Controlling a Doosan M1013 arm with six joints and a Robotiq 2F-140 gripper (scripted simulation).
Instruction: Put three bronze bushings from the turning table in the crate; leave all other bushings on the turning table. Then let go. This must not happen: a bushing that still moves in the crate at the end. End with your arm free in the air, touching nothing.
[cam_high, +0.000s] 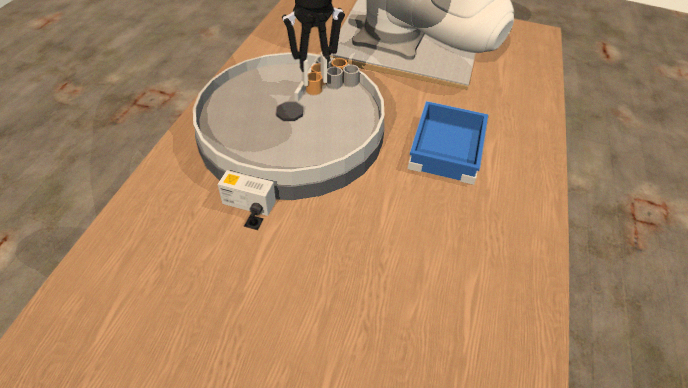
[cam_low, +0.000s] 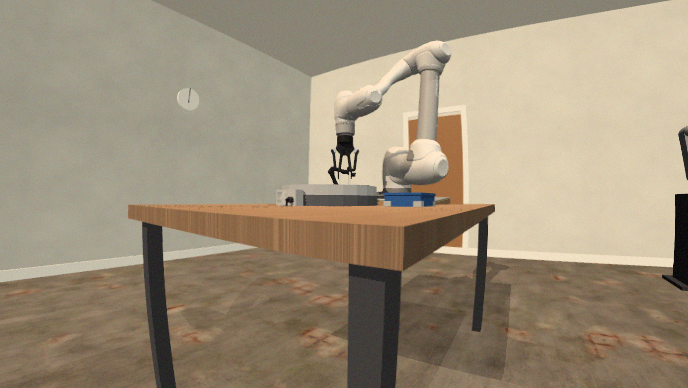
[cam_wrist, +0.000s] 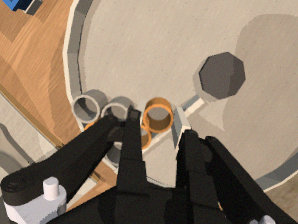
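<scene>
My gripper is now 1 cm short of the crate, 33 cm to the right of it and 9 cm above it. The rest, counted from my hand: round grey turning table (10 cm ahead, 2 cm to the right, 6 cm below).
</scene>
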